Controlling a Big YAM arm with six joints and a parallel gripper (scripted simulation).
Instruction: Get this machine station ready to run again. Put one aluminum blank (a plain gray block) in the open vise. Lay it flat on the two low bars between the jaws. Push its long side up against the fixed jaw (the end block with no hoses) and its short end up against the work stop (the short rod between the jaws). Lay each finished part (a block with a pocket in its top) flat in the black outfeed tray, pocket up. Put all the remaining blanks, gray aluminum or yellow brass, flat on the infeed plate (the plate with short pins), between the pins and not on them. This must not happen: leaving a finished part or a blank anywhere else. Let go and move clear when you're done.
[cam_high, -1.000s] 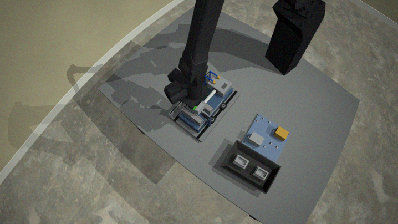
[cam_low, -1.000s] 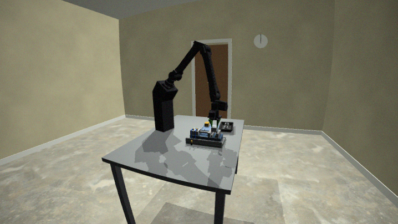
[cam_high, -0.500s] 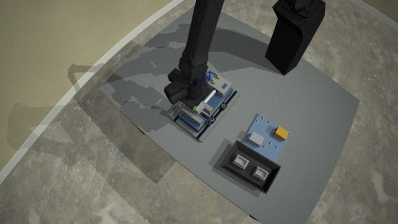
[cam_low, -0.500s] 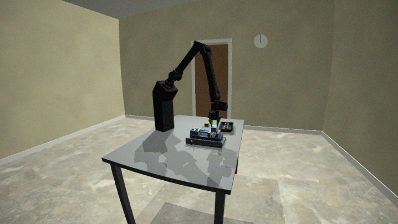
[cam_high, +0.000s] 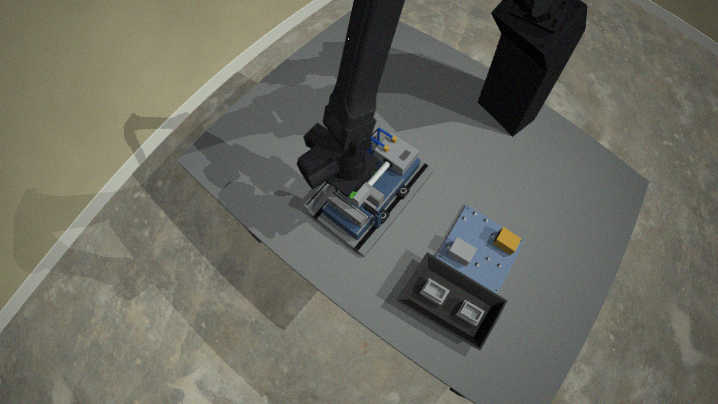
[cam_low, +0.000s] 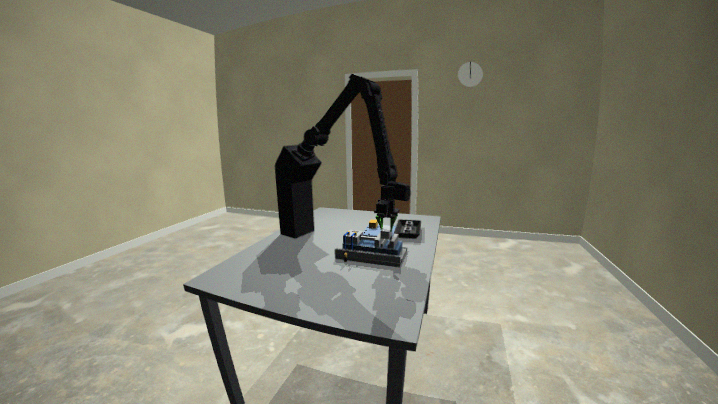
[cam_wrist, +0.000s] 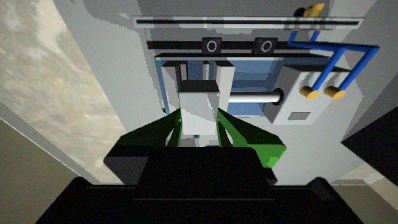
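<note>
Right now my hand is 6 cm above the moving jaw, 3 cm past it and 1 cm to the right of it. Also, from my hand: blue infeed plate: 33 cm to the left, 13 cm below, 10 cm behind; then fixed jaw: 6 cm below, 3 cm ahead; then white rod: 8 cm behind, 6 cm below, 1 cm to the left.
</note>
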